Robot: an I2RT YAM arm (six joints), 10 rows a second.
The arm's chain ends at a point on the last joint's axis. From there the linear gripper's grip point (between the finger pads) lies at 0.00 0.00 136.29 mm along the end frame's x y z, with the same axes.
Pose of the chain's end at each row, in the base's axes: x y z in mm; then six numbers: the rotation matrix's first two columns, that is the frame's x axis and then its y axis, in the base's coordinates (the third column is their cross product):
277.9, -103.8, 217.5, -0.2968, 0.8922, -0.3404, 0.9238, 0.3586, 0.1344
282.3, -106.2, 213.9, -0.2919, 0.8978, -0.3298, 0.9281, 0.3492, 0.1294
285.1, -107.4, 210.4, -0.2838, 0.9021, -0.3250, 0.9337, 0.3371, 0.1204
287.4, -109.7, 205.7, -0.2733, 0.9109, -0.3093, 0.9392, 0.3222, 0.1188
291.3, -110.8, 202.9, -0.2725, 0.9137, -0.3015, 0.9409, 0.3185, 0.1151
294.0, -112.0, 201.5, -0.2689, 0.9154, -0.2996, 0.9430, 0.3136, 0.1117
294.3, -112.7, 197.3, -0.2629, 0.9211, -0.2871, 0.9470, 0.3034, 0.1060
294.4, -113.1, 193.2, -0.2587, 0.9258, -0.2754, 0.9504, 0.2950, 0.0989
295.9, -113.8, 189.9, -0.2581, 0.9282, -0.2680, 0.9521, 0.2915, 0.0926
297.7, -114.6, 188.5, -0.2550, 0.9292, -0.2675, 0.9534, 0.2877, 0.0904
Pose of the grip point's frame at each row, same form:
310.9, -141.2, 90.7, -0.2968, 0.8922, -0.3404, 0.9238, 0.3586, 0.1344
313.8, -142.8, 86.4, -0.2919, 0.8978, -0.3298, 0.9281, 0.3492, 0.1294
314.8, -144.1, 82.6, -0.2838, 0.9021, -0.3250, 0.9337, 0.3371, 0.1204
315.7, -144.9, 77.1, -0.2733, 0.9109, -0.3093, 0.9392, 0.3222, 0.1188
318.7, -145.2, 73.9, -0.2725, 0.9137, -0.3015, 0.9409, 0.3185, 0.1151
320.7, -146.4, 72.4, -0.2689, 0.9154, -0.2996, 0.9430, 0.3136, 0.1117
319.5, -146.0, 67.5, -0.2629, 0.9211, -0.2871, 0.9470, 0.3034, 0.1060
318.0, -145.3, 62.9, -0.2587, 0.9258, -0.2754, 0.9504, 0.2950, 0.0989
318.3, -145.3, 59.2, -0.2581, 0.9282, -0.2680, 0.9521, 0.2915, 0.0926
319.6, -146.2, 57.8, -0.2550, 0.9292, -0.2675, 0.9534, 0.2877, 0.0904

